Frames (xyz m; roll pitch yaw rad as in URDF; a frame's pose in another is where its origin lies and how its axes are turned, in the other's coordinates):
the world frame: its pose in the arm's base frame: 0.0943 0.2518 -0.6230 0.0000 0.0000 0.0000
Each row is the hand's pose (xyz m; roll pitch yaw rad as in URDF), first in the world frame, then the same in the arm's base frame.
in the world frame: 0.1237 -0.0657 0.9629 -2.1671 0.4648 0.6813
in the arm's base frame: 0.2180 0.1861 0.3399 -2.1671 0.4648 0.6813
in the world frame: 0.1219 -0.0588 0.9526 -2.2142 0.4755 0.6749
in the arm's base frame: 0.2162 0.1930 0.3296 -2.2142 0.4755 0.6749
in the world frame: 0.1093 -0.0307 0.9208 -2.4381 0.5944 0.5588
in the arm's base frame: 0.2036 0.2211 0.2978 -2.4381 0.5944 0.5588
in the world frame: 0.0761 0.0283 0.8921 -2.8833 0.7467 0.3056
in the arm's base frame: 0.1704 0.2801 0.2691 -2.8833 0.7467 0.3056
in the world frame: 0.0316 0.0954 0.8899 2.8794 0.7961 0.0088
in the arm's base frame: 0.1259 0.3472 0.2669 2.8794 0.7961 0.0088
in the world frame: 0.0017 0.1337 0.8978 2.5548 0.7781 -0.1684
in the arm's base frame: 0.0960 0.3855 0.2748 2.5548 0.7781 -0.1684
